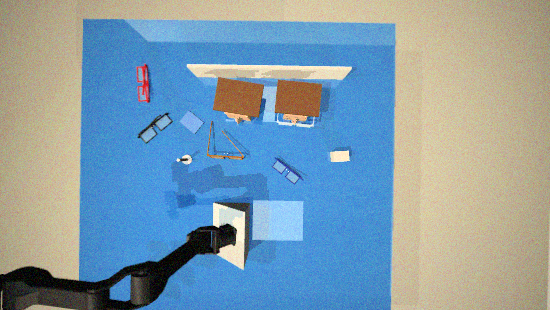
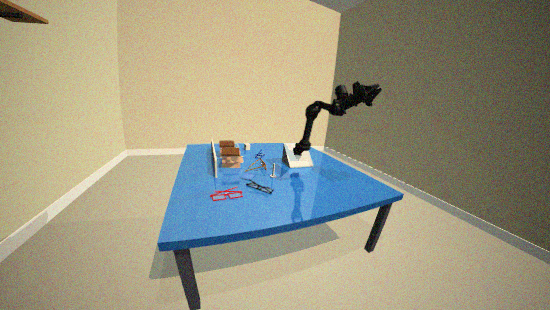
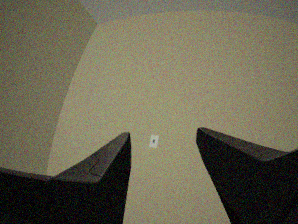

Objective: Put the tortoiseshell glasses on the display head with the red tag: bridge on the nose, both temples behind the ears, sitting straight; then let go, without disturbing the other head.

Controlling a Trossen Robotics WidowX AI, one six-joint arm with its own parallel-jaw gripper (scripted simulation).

Labels:
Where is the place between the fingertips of the gripper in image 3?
164,137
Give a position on a display head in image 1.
At 241,100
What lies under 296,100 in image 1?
A display head.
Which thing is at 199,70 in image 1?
A white backboard.

